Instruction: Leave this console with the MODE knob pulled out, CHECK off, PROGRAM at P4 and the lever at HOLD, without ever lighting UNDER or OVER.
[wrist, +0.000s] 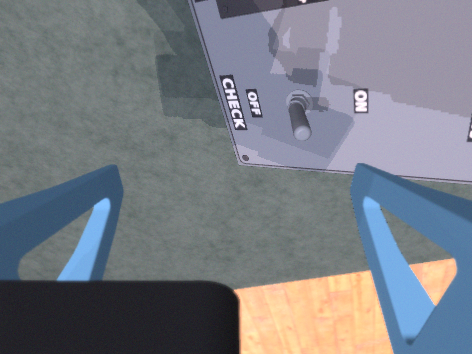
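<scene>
The console (410, 142) shows in part at the upper right, with one rounded corner toward the gripper. The CHECK toggle (300, 120) stands between the OFF label (253, 103) and the ON label (360, 101). Its tip points toward the bottom of the view; which side it is set to is hard to tell. My gripper (236, 177) is open and empty, with its fingertips wide apart, below the toggle in the view. The MODE knob, the PROGRAM knob, the lever and the UNDER and OVER lamps do not show.
A dark plate (250, 7) on the console is cut off by the top edge. A grey-green mat (150, 240) lies around the console. Wooden floor or table (300, 320) shows at the bottom. A black block (115, 317) covers the lower left. Shadows fall across the panel and mat.
</scene>
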